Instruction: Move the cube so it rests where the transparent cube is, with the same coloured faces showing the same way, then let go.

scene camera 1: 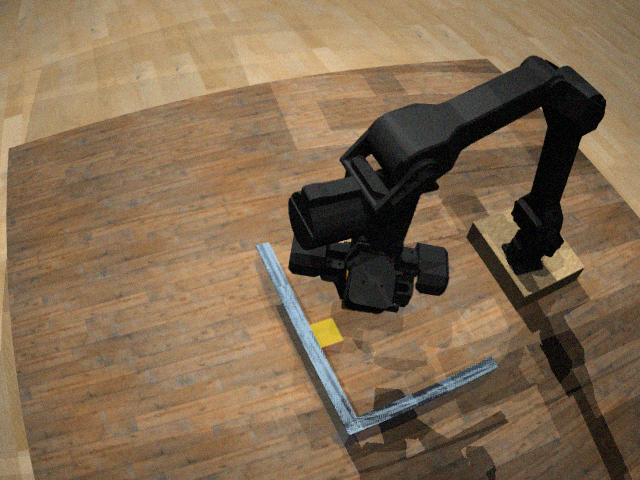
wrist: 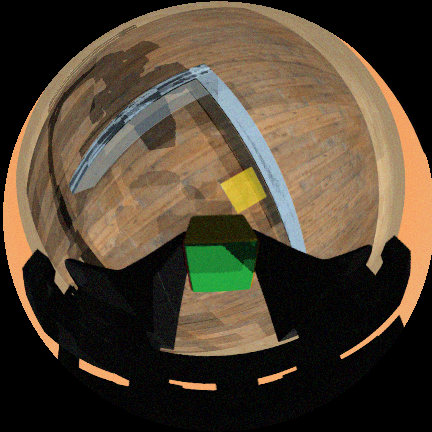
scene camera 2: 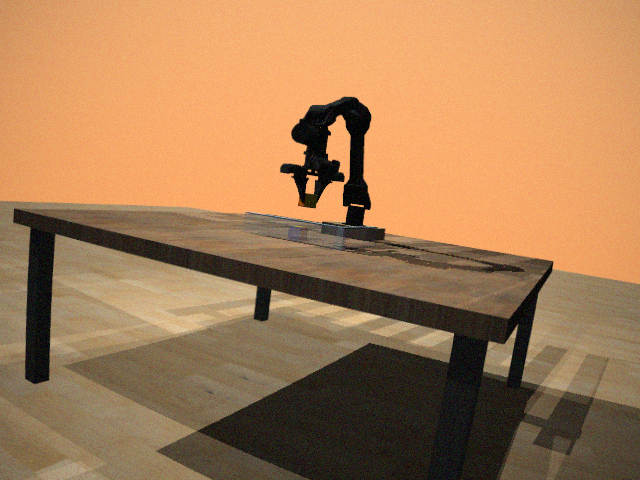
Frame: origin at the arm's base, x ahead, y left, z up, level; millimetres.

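Where they show: gripper, between the fingertips: (wrist: pixel 218 236) (scene camera 2: pixel 308 202); arm's base, origin of its link: (scene camera 1: pixel 522 257) (scene camera 2: pixel 354 225).
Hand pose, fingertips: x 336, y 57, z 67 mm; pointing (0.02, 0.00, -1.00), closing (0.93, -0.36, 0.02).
Note:
Each offset is from my fingertips to the top centre of the thing.
My gripper (scene camera 2: pixel 309 199) (wrist: pixel 218 236) is shut on the solid cube {dx -3, dy -8, dz +27 mm} (scene camera 2: pixel 311 200) (wrist: pixel 221 269), well above the table. In the wrist view the cube shows a bright green face, partly shaded, and a dark yellow face beyond it. In scene camera 2 it shows a dark yellow face and an orange sliver. The arm hides most of it in scene camera 1. The transparent cube {dx +38, dy +5, dz -68 mm} (scene camera 1: pixel 326 332) (scene camera 2: pixel 297 233) (wrist: pixel 244 190) rests on the table with its yellow face up, close to the long wall, and looks purplish through the wall in scene camera 2. The held cube is apart from it.
A low see-through long wall (scene camera 1: pixel 289 297) (wrist: pixel 265 150) with a blue-grey top edge meets a shorter wall (scene camera 1: pixel 429 395) (wrist: pixel 125 112) at a corner. The arm stands on a pale block (scene camera 1: pixel 493 240) at the right in scene camera 1. Arm shadows cross the table.

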